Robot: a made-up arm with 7 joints.
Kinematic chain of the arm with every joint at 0, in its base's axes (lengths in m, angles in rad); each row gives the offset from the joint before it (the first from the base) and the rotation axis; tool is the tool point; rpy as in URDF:
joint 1: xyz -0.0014 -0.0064 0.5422 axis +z
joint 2: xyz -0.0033 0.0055 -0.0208 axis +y
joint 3: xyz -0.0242 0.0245 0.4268 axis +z
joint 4: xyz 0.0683 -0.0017 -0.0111 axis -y
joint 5: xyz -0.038 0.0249 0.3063 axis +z
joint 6: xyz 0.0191 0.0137 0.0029 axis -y
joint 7: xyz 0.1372 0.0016 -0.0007 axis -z
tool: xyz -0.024 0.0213 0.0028 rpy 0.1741 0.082 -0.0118
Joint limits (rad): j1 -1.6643..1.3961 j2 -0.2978..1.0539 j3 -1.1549..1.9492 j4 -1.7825..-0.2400 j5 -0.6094..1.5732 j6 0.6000..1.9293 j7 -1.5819..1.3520
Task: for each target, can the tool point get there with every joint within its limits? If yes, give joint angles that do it. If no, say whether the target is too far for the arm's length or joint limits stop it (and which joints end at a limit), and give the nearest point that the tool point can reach.
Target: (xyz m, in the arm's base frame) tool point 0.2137 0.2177 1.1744
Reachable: yes | joints 0.9668 -0.1147 -0.4702 -1.0664 1.1439 0.7822 -0.7450
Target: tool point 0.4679 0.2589 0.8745
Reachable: yes | joints -0.2310 0.2335 0.5866 -1.4228 0.3973 0.7879 0.0614
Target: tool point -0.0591 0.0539 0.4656
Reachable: no: joint limits stop it (at a limit: joint 1, joint 2, joint 4, joint 6, joint 7) | nearest point -0.1160 0.3982 0.3000 | short by 0.386 m
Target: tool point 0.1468 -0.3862 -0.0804
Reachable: no: joint limits stop it (at a limit: joint 2, joint 4, joint 7) | nearest point 0.1670 -0.4380 0.2437 | short by 0.329 m
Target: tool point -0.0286 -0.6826 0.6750
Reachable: yes | joints -1.3387 0.6019 -0.5635 -1.5284 1.0712 1.4501 1.0269
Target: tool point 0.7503 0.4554 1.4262
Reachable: no: too far | nearest point 0.5321 0.3214 1.1646 | short by 0.366 m
